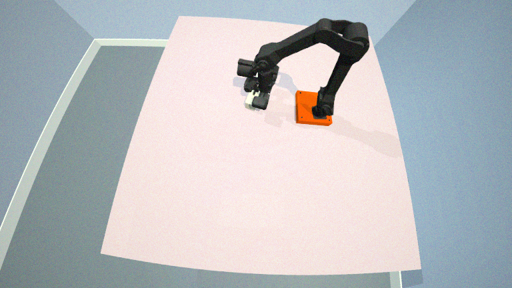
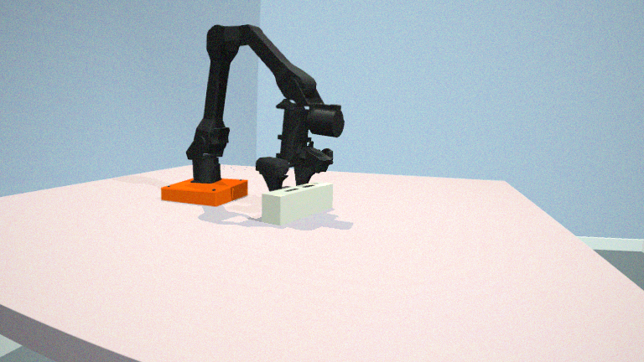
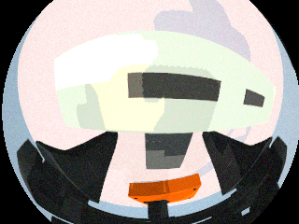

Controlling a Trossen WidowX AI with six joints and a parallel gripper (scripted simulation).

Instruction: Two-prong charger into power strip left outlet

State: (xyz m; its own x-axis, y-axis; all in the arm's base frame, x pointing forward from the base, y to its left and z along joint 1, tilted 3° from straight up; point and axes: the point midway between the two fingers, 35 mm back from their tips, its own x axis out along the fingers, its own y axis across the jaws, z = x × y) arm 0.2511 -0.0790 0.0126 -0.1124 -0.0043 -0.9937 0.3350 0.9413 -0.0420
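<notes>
Now: the two-prong charger 2 cm ahead of my gripper tip, 1 cm to the right of it and 1 cm above it.
</notes>
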